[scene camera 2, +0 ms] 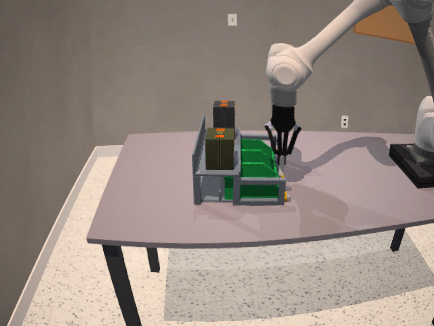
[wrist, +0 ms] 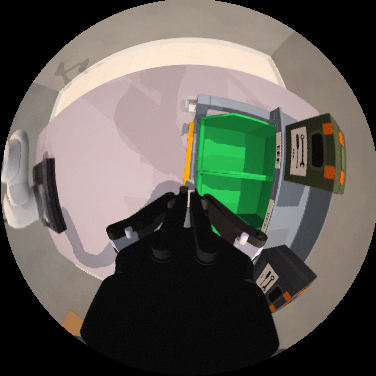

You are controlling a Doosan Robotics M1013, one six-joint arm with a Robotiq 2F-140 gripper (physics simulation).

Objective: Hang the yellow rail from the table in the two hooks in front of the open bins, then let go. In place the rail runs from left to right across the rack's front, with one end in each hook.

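Places are measured from the arm's base along level axes (x ahead, y left, z up), in millimetres.
Pixels of known places: gripper, fingertip midpoint: (scene camera 2: pixel 280 174) (wrist: pixel 189 185); arm's base, origin of the base link: (scene camera 2: pixel 426 156) (wrist: pixel 41 199).
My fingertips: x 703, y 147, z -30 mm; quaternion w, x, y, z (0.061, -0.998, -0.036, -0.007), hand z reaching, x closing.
For each thing: its top centre in the pictures, then the offset to it from my fingertips. "*": a spot on its surface instead. Level surfaces: height alone.
- yellow rail, middle of its top: (wrist: pixel 182 204) (scene camera 2: pixel 282 172) 8 mm back, 49 mm right, 16 mm down
- pale hook, surface spot: (wrist: pixel 191 104) * 15 mm back, 155 mm left, 28 mm up
- grey rack, surface spot: (wrist: pixel 235 103) * 57 mm ahead, 156 mm left, 59 mm up
- table, its level: 27 mm down
- olive case, middle of its top: (wrist: pixel 342 157) (scene camera 2: pixel 220 132) 192 mm ahead, 93 mm left, 172 mm up
- dark case, middle of its top: (wrist: pixel 294 298) (scene camera 2: pixel 224 103) 198 mm ahead, 138 mm right, 197 mm up
The yellow rail (scene camera 2: pixel 285 196) (wrist: pixel 189 155) shows partly along the rack's front. In the wrist view it runs beside the front edge, its far part hidden behind the fingers. One pale hook (wrist: pixel 191 104) sticks out at the rack's front corner, a little beyond the visible rail end; whether the rail rests in it is unclear. The other hook is hidden. My gripper (scene camera 2: pixel 282 161) (wrist: pixel 189 185) is shut and empty, pointing down at the rack's front edge, over the line of the rail. Whether the fingertips touch the rail cannot be told. Green open bins (scene camera 2: pixel 260 172) (wrist: pixel 225 145) sit in the rack.
The grey rack (scene camera 2: pixel 260 201) (wrist: pixel 235 103) stands on the table (scene camera 2: pixel 150 220) (wrist: pixel 100 150). An olive case (scene camera 2: pixel 219 150) (wrist: pixel 310 155) and a dark case (scene camera 2: pixel 224 117) (wrist: pixel 285 275) stand on its upper shelf. The robot's black base (scene camera 2: pixel 412 165) (wrist: pixel 49 195) is on the side facing the rack's front.
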